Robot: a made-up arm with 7 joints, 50 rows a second.
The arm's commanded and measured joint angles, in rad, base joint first. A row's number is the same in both.
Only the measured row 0 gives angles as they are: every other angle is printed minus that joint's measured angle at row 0.
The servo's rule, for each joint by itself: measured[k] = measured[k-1] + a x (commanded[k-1-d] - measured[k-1]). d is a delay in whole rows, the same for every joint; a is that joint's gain. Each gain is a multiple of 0.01, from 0.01 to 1. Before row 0 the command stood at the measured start. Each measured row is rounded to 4 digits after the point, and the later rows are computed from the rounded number. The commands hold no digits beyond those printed.
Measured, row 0:
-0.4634 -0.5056 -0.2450 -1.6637 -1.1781 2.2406 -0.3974
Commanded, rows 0 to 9:
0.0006 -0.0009 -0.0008 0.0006 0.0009 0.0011 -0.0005
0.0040 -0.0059 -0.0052 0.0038 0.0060 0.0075 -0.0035
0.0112 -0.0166 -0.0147 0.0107 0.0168 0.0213 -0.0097
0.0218 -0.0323 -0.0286 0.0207 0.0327 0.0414 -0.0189
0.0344 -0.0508 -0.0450 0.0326 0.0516 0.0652 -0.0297
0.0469 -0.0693 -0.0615 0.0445 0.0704 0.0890 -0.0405
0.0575 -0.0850 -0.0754 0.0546 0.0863 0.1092 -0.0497
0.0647 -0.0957 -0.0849 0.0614 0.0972 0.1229 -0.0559
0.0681 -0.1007 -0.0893 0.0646 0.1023 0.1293 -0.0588
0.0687 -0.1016 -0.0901 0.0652 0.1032 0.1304 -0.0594
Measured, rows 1 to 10:
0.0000 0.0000 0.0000 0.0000 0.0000 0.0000 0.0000
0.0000 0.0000 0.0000 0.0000 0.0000 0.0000 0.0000
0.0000 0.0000 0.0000 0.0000 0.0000 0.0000 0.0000
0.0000 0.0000 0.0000 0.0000 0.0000 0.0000 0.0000
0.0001 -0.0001 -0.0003 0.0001 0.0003 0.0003 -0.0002
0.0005 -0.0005 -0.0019 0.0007 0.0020 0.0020 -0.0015
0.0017 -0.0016 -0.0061 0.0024 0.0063 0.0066 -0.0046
0.0039 -0.0037 -0.0135 0.0055 0.0140 0.0150 -0.0100
0.0073 -0.0070 -0.0239 0.0101 0.0249 0.0270 -0.0175
0.0117 -0.0114 -0.0363 0.0159 0.0381 0.0419 -0.0262
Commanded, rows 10 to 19:
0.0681 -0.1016 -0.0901 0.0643 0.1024 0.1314 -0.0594
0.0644 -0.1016 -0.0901 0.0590 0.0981 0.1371 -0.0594
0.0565 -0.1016 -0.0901 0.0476 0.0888 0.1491 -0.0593
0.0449 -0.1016 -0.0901 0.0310 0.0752 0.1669 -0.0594
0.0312 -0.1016 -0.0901 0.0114 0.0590 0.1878 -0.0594
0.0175 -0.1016 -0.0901 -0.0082 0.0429 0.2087 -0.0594
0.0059 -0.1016 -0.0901 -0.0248 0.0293 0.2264 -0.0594
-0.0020 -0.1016 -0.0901 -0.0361 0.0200 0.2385 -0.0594
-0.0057 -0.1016 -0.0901 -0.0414 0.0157 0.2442 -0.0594
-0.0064 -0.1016 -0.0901 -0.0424 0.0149 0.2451 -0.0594
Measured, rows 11 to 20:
0.0167 -0.0166 -0.0492 0.0225 0.0521 0.0581 -0.0351
0.0220 -0.0221 -0.0610 0.0291 0.0652 0.0737 -0.0430
0.0271 -0.0276 -0.0703 0.0351 0.0760 0.0870 -0.0490
0.0317 -0.0328 -0.0768 0.0402 0.0839 0.0974 -0.0530
0.0357 -0.0376 -0.0812 0.0443 0.0893 0.1056 -0.0554
0.0389 -0.0421 -0.0841 0.0468 0.0919 0.1132 -0.0569
0.0408 -0.0463 -0.0861 0.0469 0.0910 0.1218 -0.0578
0.0413 -0.0502 -0.0874 0.0442 0.0864 0.1326 -0.0584
0.0402 -0.0538 -0.0883 0.0386 0.0785 0.1458 -0.0588
0.0377 -0.0571 -0.0889 0.0306 0.0682 0.1609 -0.0590

